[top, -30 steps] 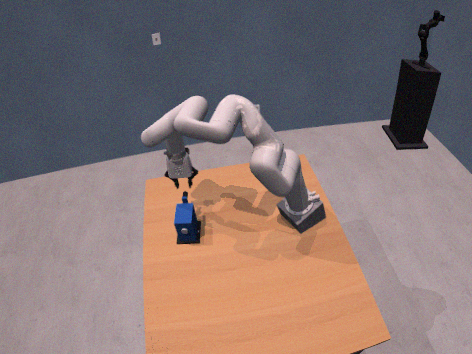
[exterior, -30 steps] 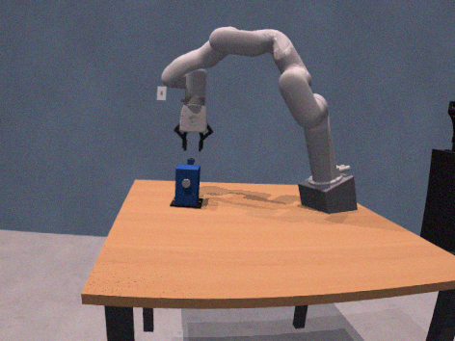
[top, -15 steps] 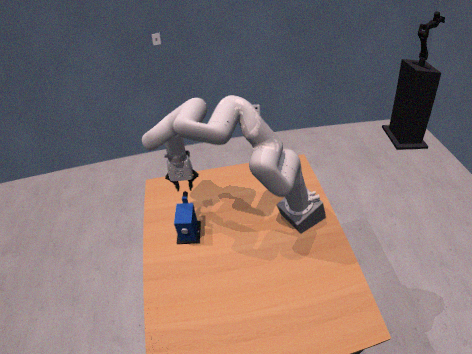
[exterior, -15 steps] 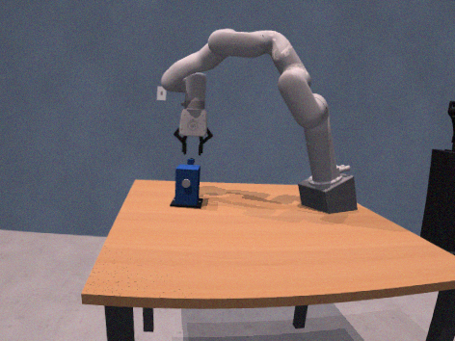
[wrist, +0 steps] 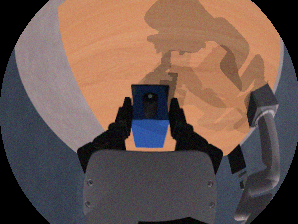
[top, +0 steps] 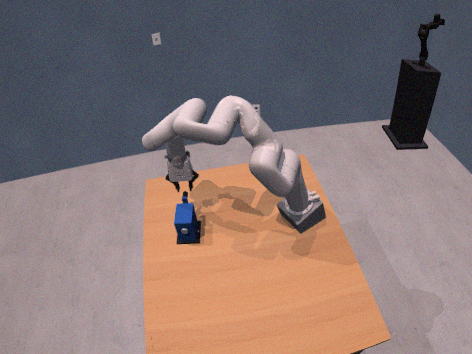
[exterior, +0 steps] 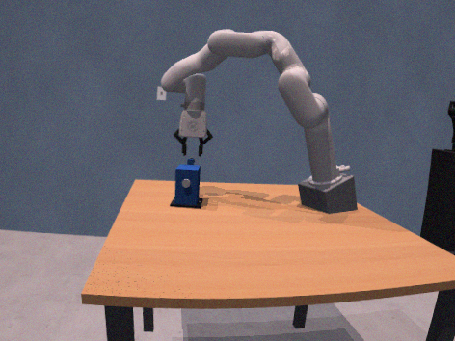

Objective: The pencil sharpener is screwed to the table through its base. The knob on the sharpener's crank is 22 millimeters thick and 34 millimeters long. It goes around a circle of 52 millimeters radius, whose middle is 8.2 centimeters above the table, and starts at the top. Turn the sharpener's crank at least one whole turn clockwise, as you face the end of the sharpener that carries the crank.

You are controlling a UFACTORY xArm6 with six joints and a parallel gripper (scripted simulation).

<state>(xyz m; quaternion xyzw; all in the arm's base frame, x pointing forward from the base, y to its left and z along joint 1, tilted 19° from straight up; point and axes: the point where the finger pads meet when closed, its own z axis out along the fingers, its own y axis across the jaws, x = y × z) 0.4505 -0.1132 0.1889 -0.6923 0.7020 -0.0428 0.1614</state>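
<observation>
Now: the crank knob 2 cm to the left of my hand and 4 cm below it.
</observation>
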